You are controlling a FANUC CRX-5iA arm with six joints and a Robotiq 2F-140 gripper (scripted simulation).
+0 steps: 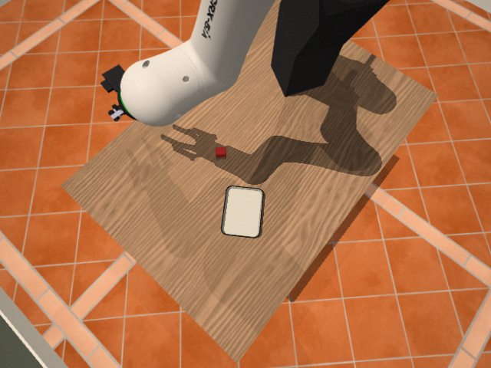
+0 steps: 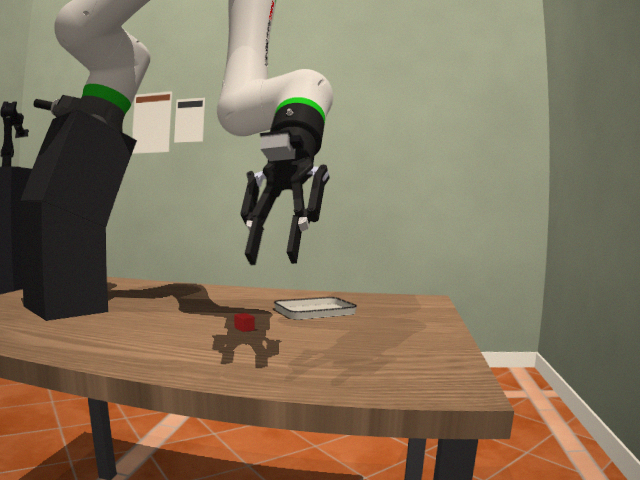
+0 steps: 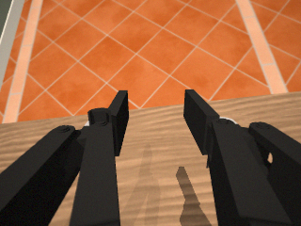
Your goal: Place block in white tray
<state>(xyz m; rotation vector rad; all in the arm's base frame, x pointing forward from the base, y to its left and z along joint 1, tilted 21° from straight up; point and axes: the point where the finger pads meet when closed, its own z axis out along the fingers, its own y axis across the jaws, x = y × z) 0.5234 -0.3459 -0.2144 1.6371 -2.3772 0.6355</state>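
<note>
Right now my hand is 80 mm past the red block, 260 mm to the right of it and 190 mm above it. Also, from my hand: white tray (60 mm ahead, 440 mm to the left, 190 mm below).
</note>
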